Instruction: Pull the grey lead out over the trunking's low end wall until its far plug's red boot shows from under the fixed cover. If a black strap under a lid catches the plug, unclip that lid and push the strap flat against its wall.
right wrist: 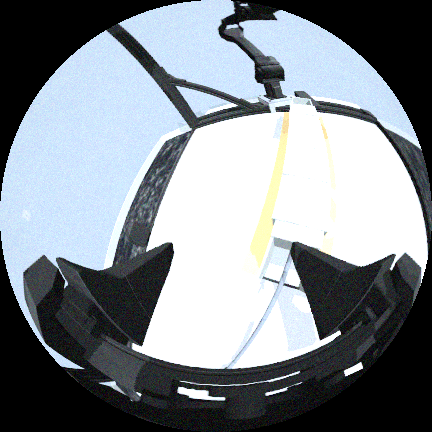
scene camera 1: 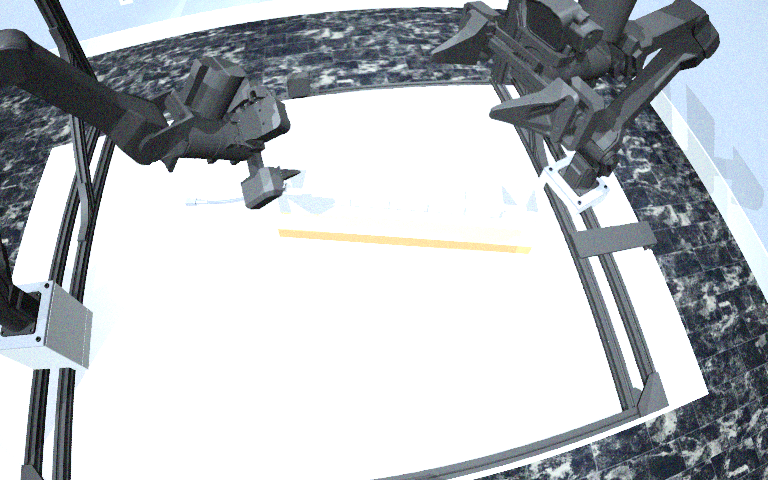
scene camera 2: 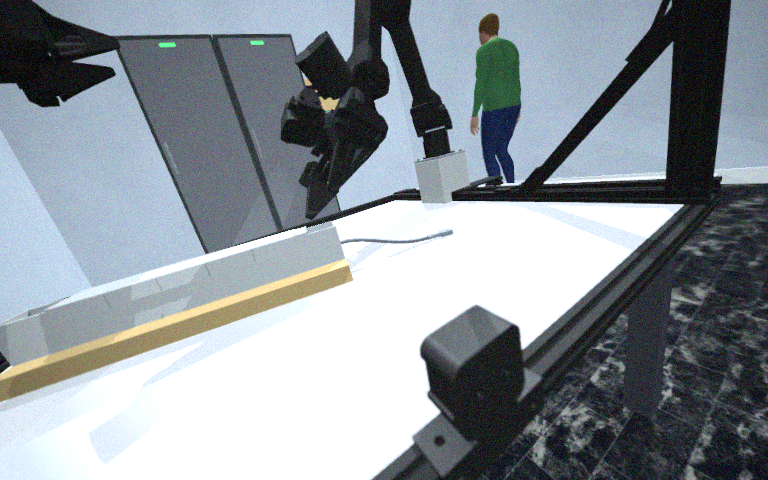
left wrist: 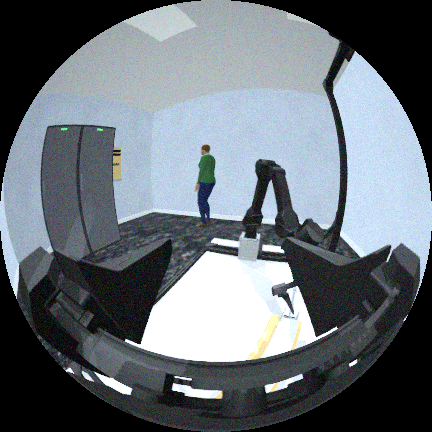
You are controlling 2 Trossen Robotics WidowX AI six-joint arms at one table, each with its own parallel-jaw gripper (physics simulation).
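Pixels of known places: left gripper, fingertip midpoint: (scene camera 1: 458, 82) (scene camera 2: 116, 58) (left wrist: 229, 244); right gripper, fingertip midpoint: (right wrist: 234, 248) (scene camera 1: 291, 145) (scene camera 2: 318, 206); left arm's base, link origin: (right wrist: 274, 95) (scene camera 1: 578, 178); right arm's base, link origin: (scene camera 1: 21, 314) (scene camera 2: 438, 155) (left wrist: 249, 235).
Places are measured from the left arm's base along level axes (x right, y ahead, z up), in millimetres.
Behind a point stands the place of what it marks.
The grey lead (scene camera 1: 218, 201) @[x 272, y 576, z -31 mm] (scene camera 2: 396, 241) @[x 256, y 546, z -24 mm] (right wrist: 274, 300) @[x 216, y 491, z 2 mm] comes out of the pale trunking's (scene camera 2: 226, 277) @[x 143, y 333, z 8 mm] (right wrist: 305, 200) open end and lies across the white table, its near plug (scene camera 2: 444, 232) @[x 305, y 616, z -34 mm] at the free end. My right gripper (right wrist: 234, 248) @[x 233, y 439, z 66 mm] (scene camera 2: 311, 198) @[x 233, y 439, z 66 mm] is open and empty, pointing down above that end; in the right wrist view the lead runs close by the right-hand finger. My left gripper (scene camera 1: 463, 86) @[x 0, y 350, z 324 mm] (scene camera 2: 114, 56) @[x 0, y 350, z 324 mm] (left wrist: 229, 244) @[x 0, y 350, z 324 mm] is open and empty, high above the trunking's other end. Glare washes out the lids and end wall. No red boot or black strap shows.
A wooden strip (scene camera 1: 396, 240) @[x 60, y 351, z -28 mm] (scene camera 2: 226, 314) @[x 165, y 311, z -29 mm] (right wrist: 272, 200) @[x 185, y 363, z -18 mm] runs along the trunking's side. A black camera block (scene camera 2: 472, 367) @[x 471, y 325, z 6 mm] is fixed to the table's edge rail. Dark rails (scene camera 1: 589, 283) @[x -163, y 118, z -21 mm] border the table. A person (scene camera 2: 498, 73) (left wrist: 206, 172) stands beyond it near grey cabinets (scene camera 2: 169, 141) (left wrist: 62, 185).
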